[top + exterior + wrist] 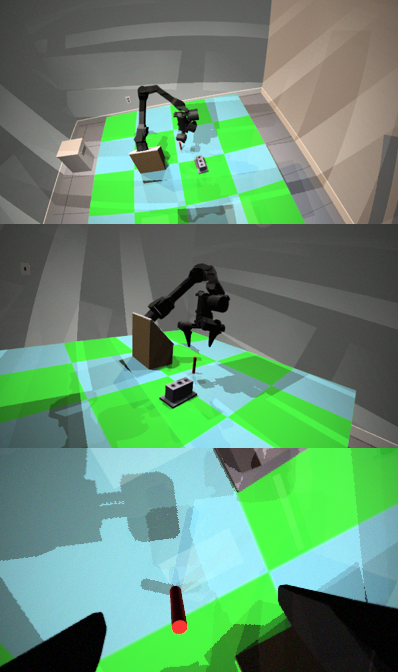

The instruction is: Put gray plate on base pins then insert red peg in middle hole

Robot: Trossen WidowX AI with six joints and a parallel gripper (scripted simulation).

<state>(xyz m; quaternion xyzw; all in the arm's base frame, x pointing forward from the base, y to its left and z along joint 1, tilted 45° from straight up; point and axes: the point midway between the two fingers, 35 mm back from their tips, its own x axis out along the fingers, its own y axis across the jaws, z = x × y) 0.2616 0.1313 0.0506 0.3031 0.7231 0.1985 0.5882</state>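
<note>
My gripper tip is now 11 cm above the red peg, 5 cm past it and 2 cm to the right of it. From my gripper tip the other things lie so: dark base: 14 cm below, 13 cm to the right, 9 cm ahead; then gray plate: 13 cm to the right, 10 cm below, 9 cm ahead.
</note>
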